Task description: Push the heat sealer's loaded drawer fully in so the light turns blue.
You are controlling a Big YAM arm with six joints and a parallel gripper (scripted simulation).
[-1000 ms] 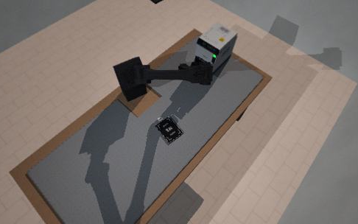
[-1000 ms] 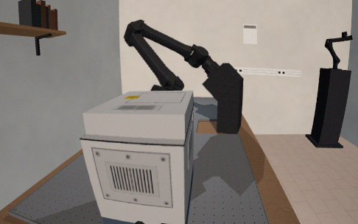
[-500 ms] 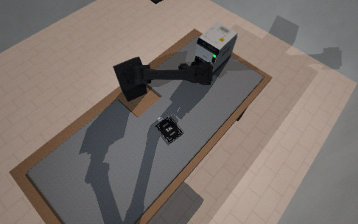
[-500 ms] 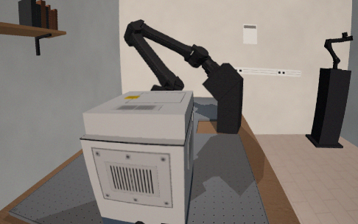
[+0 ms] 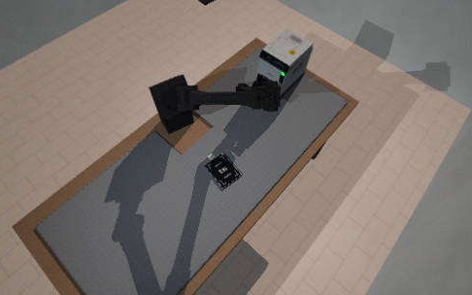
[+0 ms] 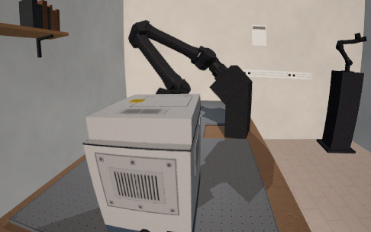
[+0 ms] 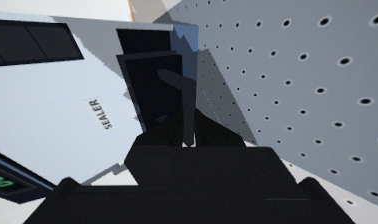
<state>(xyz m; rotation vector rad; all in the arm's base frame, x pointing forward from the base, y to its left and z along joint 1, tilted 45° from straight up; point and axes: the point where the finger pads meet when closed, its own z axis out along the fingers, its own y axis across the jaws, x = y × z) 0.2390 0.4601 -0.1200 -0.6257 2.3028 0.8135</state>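
The black sealer drawer lies 20 mm behind my hand, 120 mm to the left of it and 10 mm below it.
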